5 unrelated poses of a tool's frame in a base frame.
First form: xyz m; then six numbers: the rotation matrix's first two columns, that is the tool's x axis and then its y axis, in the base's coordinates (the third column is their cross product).
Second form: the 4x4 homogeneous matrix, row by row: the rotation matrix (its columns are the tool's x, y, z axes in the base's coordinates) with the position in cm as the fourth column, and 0 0 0 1 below. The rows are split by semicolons. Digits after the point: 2 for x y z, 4 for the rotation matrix.
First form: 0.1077, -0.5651, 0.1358, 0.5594, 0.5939, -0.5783, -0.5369, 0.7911, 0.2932
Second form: 0.5594, -0.5369, 0.6316, 10.77; 0.5939, 0.7911, 0.1465, -56.51; -0.5783, 0.2932, 0.7614, 13.58; 0, 0, 0, 1
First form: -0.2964, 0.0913, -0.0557, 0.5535, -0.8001, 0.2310, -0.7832, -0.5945, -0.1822
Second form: 0.5535, -0.7832, 0.2831, -29.64; -0.8001, -0.5945, -0.0801, 9.13; 0.2310, -0.1822, -0.9557, -5.57; 0, 0, 0, 1
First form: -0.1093, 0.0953, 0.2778, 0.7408, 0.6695, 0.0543, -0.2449, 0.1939, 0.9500
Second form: 0.7408, -0.2449, 0.6255, -10.93; 0.6695, 0.1939, -0.7171, 9.53; 0.0543, 0.9500, 0.3076, 27.78; 0, 0, 0, 1
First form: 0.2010, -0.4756, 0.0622, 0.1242, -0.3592, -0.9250, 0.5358, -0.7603, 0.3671
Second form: 0.1242, 0.5358, -0.8351, 20.10; -0.3592, -0.7603, -0.5412, -47.56; -0.9250, 0.3671, 0.0980, 6.22; 0, 0, 0, 1
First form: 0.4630, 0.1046, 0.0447, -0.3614, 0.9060, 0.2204, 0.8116, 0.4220, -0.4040
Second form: -0.3614, 0.8116, -0.4590, 46.30; 0.9060, 0.4220, 0.0329, 10.46; 0.2204, -0.4040, -0.8878, 4.47; 0, 0, 0, 1
